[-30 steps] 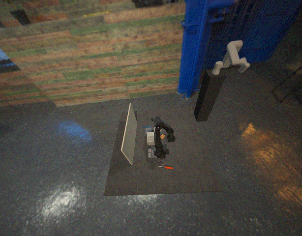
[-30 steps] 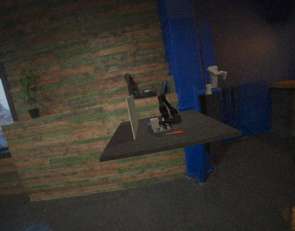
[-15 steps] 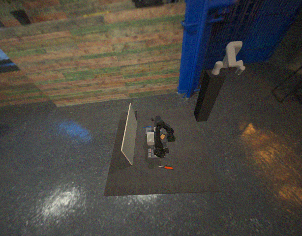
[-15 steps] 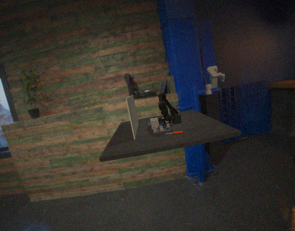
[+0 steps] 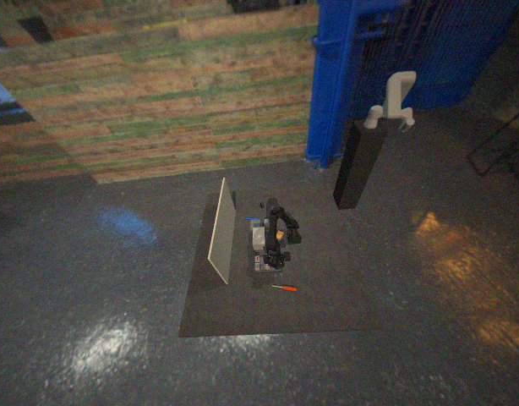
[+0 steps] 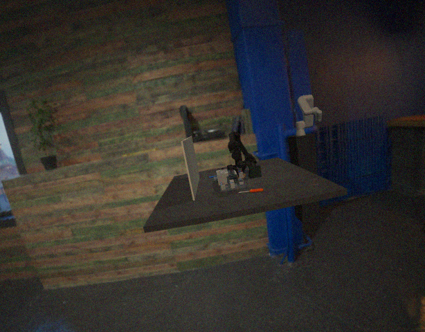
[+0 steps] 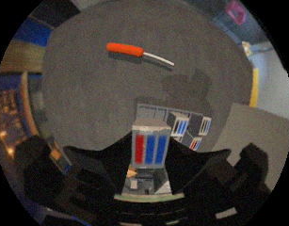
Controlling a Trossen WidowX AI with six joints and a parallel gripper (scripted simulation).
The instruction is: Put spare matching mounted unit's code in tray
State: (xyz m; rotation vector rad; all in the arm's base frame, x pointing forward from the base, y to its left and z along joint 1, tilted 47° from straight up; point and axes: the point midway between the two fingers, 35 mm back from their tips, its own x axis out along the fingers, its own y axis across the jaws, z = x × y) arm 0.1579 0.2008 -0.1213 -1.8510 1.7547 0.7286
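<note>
Right now the tray is 16 cm ahead of my gripper tip, 42 cm to the right of it and 9 cm below it. Round my gripper tip: tan block (4 cm behind, 27 cm to the right, 8 cm below); mounted unit (13 cm ahead, 23 cm to the right, 4 cm below); spare (3 cm above).
</note>
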